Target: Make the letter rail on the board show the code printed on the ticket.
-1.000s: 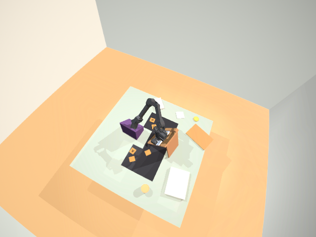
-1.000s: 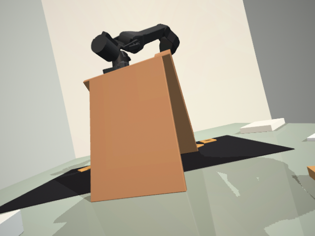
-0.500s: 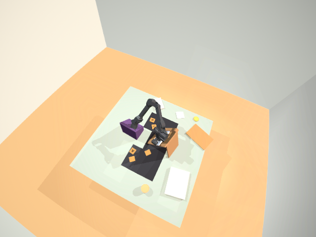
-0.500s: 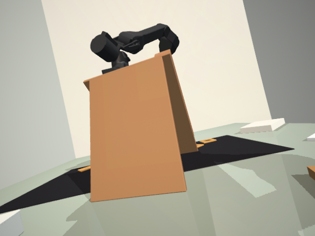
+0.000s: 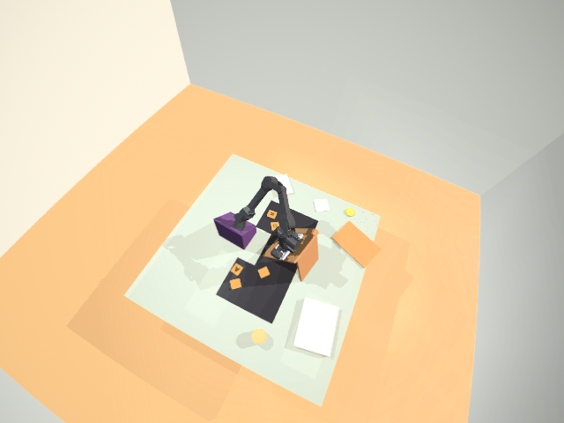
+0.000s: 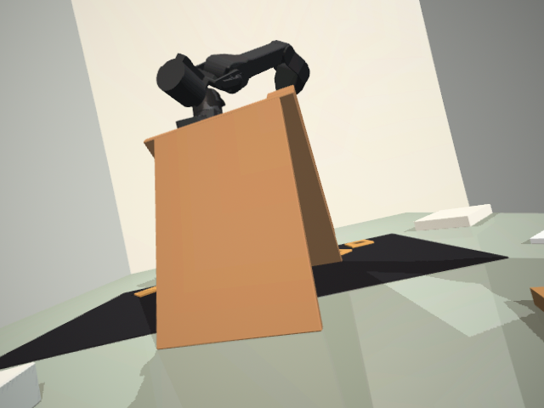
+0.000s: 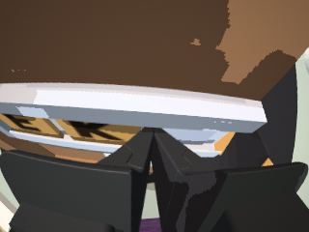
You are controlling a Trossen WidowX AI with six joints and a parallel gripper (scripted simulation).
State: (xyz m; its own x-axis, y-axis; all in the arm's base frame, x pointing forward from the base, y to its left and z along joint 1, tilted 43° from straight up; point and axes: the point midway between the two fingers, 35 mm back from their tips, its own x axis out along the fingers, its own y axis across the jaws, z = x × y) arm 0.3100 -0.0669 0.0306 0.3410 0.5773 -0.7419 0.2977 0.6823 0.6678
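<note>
Right now the orange tile marked q is 140 mm behind my gripper tip, 220 mm to the left of it and 180 mm below it. Also, from my gripper tip: white ticket 50 mm behind, 30 mm to the left, 90 mm below; then black mat 120 mm behind, 20 mm to the left, 180 mm below; then white block 320 mm ahead, 310 mm to the right, 160 mm below.
</note>
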